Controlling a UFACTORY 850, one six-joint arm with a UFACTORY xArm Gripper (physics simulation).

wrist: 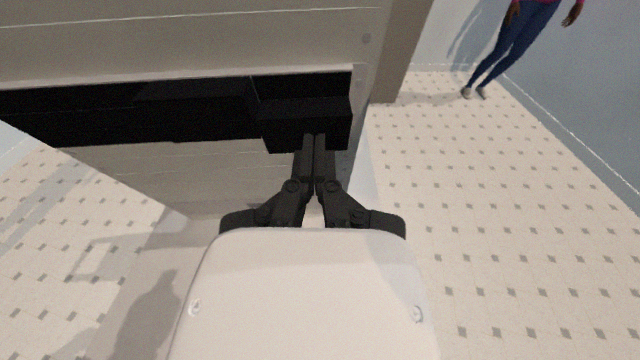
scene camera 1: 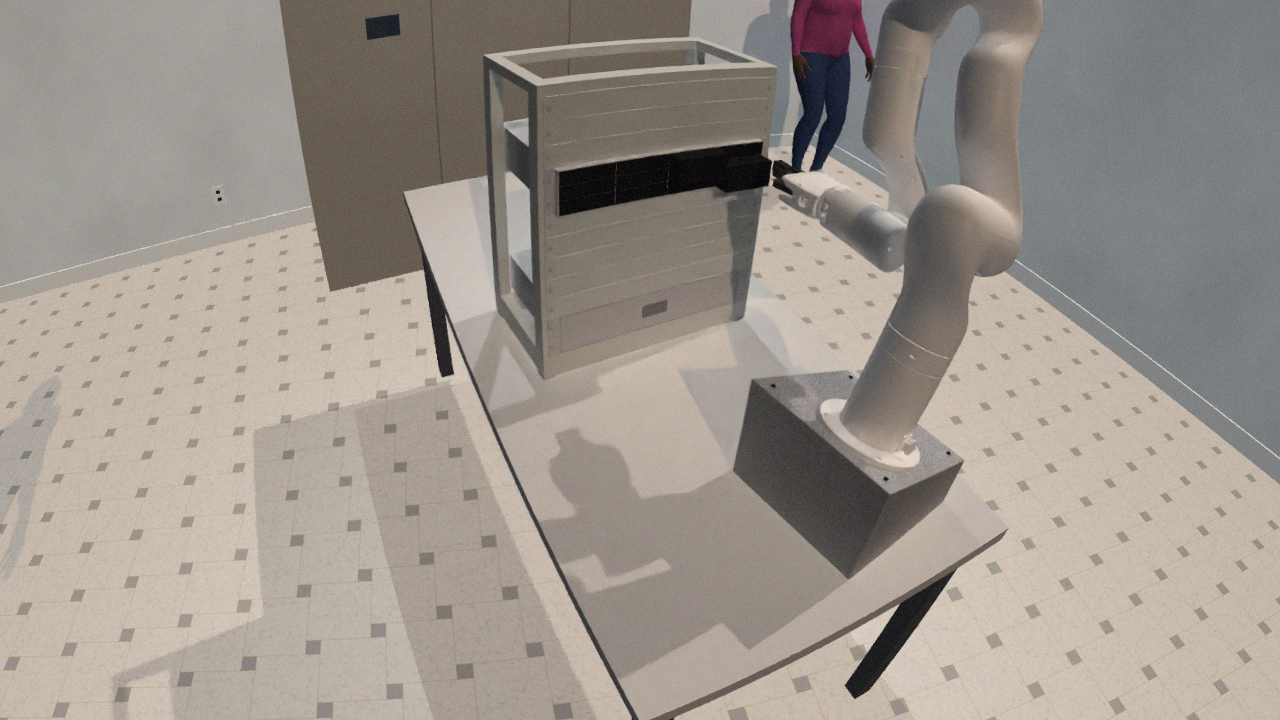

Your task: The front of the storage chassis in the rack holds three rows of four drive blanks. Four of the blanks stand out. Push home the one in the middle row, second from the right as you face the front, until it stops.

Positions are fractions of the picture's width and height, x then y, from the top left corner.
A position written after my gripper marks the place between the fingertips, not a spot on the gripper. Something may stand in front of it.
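Visible here: a grey rack (scene camera 1: 0.51,0.26), (wrist: 0.32,0.32), and my gripper (wrist: 0.49,0.41).
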